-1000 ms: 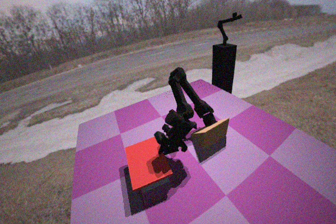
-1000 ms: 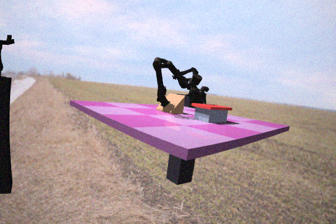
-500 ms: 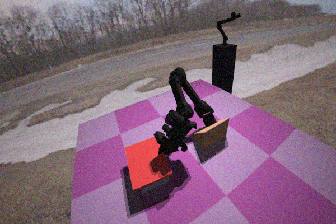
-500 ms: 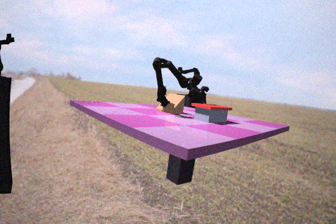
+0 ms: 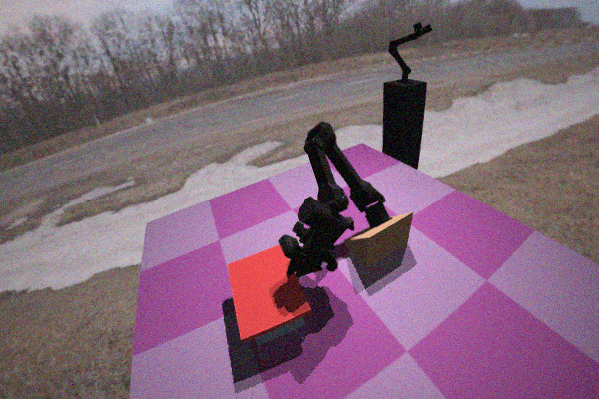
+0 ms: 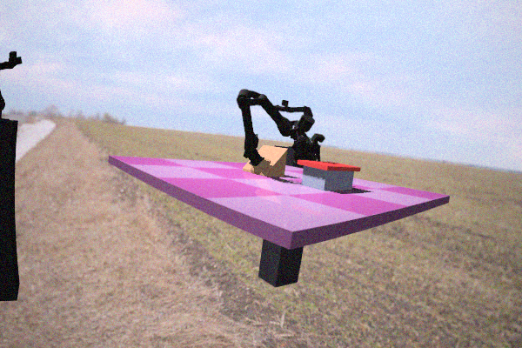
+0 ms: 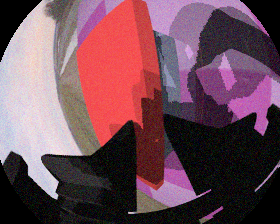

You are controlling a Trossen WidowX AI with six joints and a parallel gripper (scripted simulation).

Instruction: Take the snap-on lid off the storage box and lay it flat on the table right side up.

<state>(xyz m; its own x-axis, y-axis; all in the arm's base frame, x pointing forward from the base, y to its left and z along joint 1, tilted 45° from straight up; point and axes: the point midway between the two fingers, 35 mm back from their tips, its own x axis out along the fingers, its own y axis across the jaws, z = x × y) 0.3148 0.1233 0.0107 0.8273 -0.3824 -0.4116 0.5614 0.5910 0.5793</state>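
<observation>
Now: gripper tip 70 mm short of the red lid. From my gripper tip the other things lie so: grey storage box 80 mm ahead, 40 mm below.
</observation>
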